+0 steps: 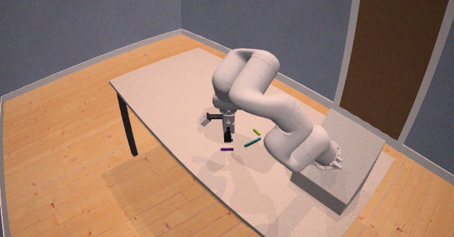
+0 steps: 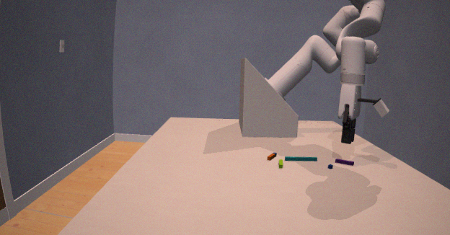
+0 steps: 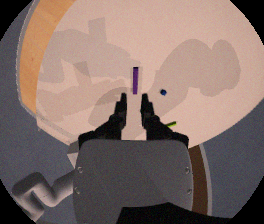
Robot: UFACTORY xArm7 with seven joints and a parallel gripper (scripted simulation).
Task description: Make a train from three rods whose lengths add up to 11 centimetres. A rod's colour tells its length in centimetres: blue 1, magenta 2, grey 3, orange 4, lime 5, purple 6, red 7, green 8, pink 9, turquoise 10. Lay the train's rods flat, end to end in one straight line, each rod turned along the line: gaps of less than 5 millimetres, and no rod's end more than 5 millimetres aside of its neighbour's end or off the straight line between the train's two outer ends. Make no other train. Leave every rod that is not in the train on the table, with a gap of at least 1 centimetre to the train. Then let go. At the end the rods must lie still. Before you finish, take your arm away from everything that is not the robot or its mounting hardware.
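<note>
Now: the purple rod 80 mm below my hand. Also, from my hand: turquoise rod: 40 mm behind, 130 mm to the right, 80 mm below; orange rod: 60 mm behind, 220 mm to the right, 80 mm below; lime rod: 200 mm to the right, 80 mm below.
</note>
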